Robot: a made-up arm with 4 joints.
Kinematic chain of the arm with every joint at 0, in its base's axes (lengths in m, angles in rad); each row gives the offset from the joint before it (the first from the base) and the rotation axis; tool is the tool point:
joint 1: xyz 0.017 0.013 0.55 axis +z
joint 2: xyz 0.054 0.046 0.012 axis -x
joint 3: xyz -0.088 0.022 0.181 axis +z
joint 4: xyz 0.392 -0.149 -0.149 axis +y
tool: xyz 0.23 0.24 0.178
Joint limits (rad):
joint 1: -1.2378..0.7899
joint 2: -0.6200..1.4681
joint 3: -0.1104..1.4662
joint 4: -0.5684..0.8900
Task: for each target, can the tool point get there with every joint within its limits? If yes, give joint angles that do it. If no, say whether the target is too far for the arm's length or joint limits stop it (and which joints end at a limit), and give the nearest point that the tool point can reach.
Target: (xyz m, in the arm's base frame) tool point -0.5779 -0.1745 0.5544
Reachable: no: joint limits stop it (at a limit: joint 1, joint 3, joint 4) | nearest point -0.4949 0.4170 0.5433 | short by 0.597 m
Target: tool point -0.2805 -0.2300 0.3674
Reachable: no: joint limits stop it (at a limit: joint 1, joint 2, joint 3, joint 4) | nearest point -0.3212 0.2449 0.0772 | short by 0.558 m
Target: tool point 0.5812 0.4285 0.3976
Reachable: yes | joints -0.8224 0.5774 1.2410 -0.0317
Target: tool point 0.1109 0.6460 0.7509
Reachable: yes | joints 0.0981 0.1691 1.0497 -0.3823
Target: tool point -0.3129 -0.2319 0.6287
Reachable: no: joint limits stop it (at a limit: joint 1, joint 2, joint 3, joint 4) | nearest point 0.0889 -0.4521 0.8449 | short by 0.507 m
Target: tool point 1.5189 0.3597 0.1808
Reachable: no: too far | nearest point 0.7251 0.1995 0.3866 | short by 0.836 m
